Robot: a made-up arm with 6 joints.
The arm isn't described. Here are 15 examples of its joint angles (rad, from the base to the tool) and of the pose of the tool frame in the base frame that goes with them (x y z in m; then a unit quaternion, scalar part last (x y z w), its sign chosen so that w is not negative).
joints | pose
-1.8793 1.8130 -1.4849 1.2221 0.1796 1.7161 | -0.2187 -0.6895 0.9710 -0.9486 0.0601 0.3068 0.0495
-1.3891 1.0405 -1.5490 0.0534 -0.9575 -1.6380 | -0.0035 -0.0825 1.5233 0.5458 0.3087 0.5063 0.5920
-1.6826 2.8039 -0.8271 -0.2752 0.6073 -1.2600 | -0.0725 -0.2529 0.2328 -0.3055 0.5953 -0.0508 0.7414
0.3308 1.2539 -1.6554 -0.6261 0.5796 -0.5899 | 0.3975 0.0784 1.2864 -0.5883 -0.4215 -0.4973 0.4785
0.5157 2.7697 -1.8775 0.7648 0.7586 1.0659 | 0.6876 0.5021 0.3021 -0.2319 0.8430 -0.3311 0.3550
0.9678 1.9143 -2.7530 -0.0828 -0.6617 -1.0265 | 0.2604 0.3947 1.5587 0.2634 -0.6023 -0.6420 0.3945
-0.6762 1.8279 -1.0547 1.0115 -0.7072 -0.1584 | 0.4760 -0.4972 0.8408 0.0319 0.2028 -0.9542 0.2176
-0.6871 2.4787 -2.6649 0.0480 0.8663 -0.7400 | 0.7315 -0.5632 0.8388 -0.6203 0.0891 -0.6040 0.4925
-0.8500 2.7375 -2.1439 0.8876 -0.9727 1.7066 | 0.5340 -0.8199 0.6241 0.8202 -0.0583 -0.5332 0.1989
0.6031 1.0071 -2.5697 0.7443 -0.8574 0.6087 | -0.2774 -0.3090 1.5391 0.8934 -0.1680 0.0697 0.4108
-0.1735 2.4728 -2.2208 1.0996 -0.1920 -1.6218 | 0.9989 -0.1807 0.7858 -0.4804 -0.1528 -0.6831 0.5285
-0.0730 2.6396 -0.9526 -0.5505 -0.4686 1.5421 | 0.6316 0.0241 0.2309 -0.1639 0.6780 -0.5080 0.5054
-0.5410 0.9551 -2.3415 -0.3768 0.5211 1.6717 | -0.1476 0.0626 1.5854 0.5176 -0.1846 -0.5924 0.5892
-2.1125 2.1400 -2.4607 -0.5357 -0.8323 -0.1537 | -0.3064 -0.6573 1.3222 0.6154 0.2929 0.6663 0.3025
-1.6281 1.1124 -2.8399 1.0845 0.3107 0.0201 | 0.0814 0.3304 1.6055 0.0066 -0.6124 -0.7105 0.3466
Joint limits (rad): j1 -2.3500..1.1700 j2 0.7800..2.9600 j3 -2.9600..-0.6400 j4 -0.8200..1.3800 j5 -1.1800..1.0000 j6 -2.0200..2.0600
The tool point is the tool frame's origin. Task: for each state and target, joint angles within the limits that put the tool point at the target. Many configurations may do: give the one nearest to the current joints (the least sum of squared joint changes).
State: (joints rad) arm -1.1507 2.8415 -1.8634 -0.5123 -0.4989 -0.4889
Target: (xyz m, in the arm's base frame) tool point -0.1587 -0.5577 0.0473
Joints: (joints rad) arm -1.8717 2.9485 -1.3268 -0.5193 -0.1932 -0.5224
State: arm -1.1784 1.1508 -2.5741 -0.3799 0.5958 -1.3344
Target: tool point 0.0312 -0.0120 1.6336
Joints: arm -0.9500 1.3229 -2.7285 0.1152 0.3382 -1.2030
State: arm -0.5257 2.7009 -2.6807 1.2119 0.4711 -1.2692
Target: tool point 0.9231 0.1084 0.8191
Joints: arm -0.0714 2.5216 -2.5088 1.1792 0.9445 -1.2816
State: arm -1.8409 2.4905 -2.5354 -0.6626 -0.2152 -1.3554
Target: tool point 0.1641 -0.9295 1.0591
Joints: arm -1.4143 2.4030 -2.5402 -0.6757 -0.2731 -1.3452
